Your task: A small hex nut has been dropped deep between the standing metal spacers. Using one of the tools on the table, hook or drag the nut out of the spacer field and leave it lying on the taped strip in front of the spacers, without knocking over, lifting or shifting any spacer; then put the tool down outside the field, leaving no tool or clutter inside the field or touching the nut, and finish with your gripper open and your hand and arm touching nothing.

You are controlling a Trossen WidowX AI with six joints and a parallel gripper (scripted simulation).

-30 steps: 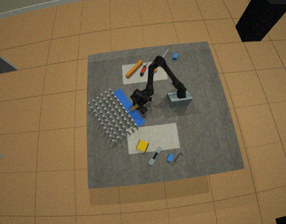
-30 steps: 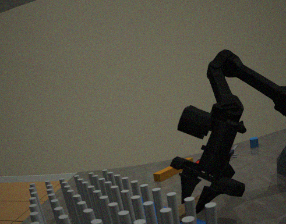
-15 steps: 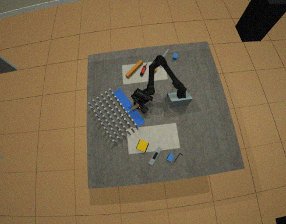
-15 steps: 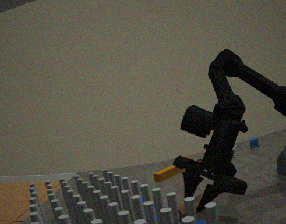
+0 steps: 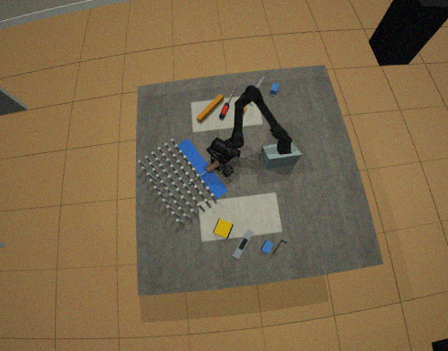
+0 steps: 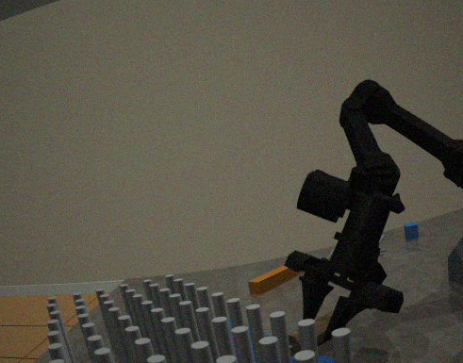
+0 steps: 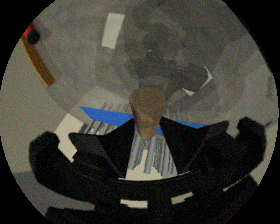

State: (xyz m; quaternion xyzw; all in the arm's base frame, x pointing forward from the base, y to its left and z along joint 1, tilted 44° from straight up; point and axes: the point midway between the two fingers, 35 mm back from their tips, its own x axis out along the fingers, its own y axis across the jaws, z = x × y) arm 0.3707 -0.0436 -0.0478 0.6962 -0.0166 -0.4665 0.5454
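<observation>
My gripper tip is now 70 mm short of the blue taped strip, 10 mm to the left of it and 20 mm above it. From my gripper tip the other things lie so: hook tool 90 mm ahead, 50 mm to the left, 10 mm below; yellow block 20 mm behind, 350 mm to the left; orange bar 10 mm behind, 390 mm to the right.
</observation>
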